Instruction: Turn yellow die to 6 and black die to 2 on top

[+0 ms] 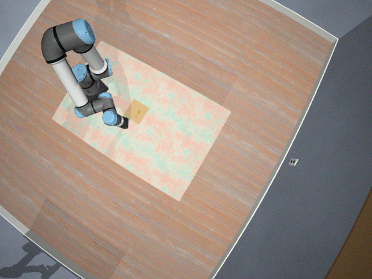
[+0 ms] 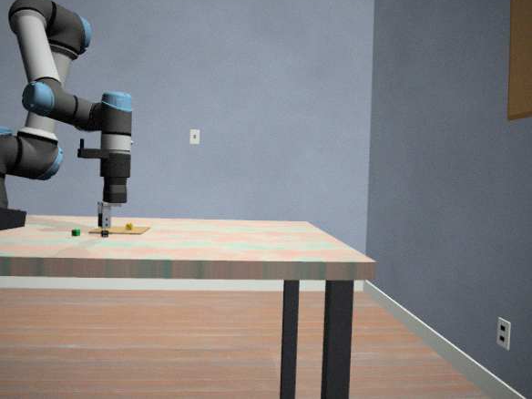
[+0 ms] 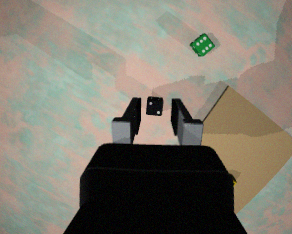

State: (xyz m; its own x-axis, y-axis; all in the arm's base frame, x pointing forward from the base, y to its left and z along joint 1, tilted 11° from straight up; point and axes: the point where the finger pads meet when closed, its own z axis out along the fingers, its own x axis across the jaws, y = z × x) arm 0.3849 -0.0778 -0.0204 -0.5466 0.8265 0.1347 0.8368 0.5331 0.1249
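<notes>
My hand is 3 cm above the black die. Round my hand: yellow die (13 cm to the left, 3 cm below, 3 cm ahead); then tan mat (13 cm to the left, 4 cm below, 1 cm ahead); then green die (7 cm behind, 3 cm below).
</notes>
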